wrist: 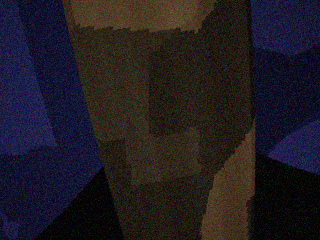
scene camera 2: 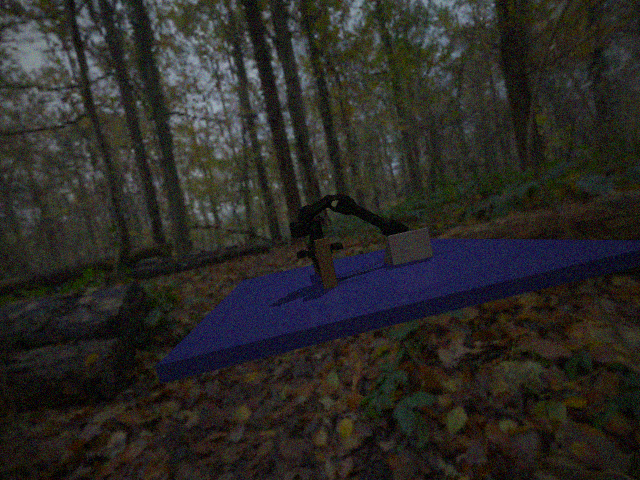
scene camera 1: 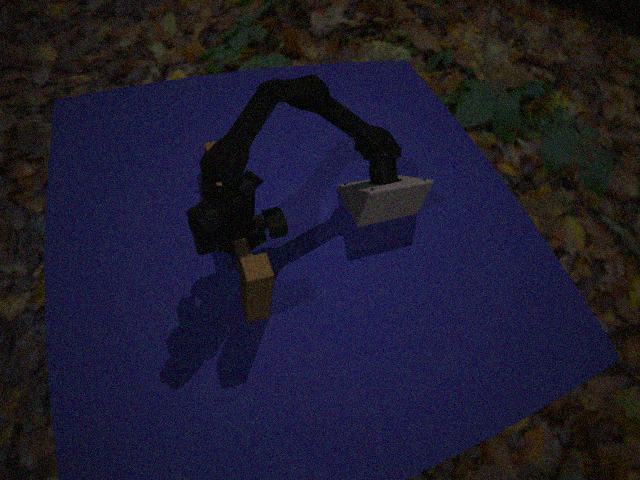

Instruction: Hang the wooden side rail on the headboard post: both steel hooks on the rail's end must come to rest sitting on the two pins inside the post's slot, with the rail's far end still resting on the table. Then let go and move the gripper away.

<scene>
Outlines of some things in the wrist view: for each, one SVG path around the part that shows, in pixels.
The gripper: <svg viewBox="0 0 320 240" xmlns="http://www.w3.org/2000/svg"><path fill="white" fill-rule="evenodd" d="M104 167L97 171L83 191L77 193L76 199L67 205L65 211L60 213L59 217L52 221L51 225L48 225L47 228L44 228L44 231L39 233L39 236L33 240L125 240L124 233L120 228L119 219L117 219L115 204L113 204L111 191L109 191ZM256 152L255 211L253 211L255 236L253 236L253 240L320 240L320 175L303 171L303 169L281 163L281 161L265 156L263 153Z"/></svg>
A wooden side rail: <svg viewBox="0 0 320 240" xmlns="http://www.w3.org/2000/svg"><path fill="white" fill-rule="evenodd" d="M61 0L63 1L65 19L67 19L69 37L71 37L73 51L75 51L73 56L75 56L81 84L83 84L85 103L87 103L93 132L95 132L97 148L99 148L101 163L103 163L109 191L111 191L117 219L119 219L120 228L124 233L125 240L253 240L253 236L255 236L253 211L255 211L256 125L251 0Z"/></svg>
</scene>
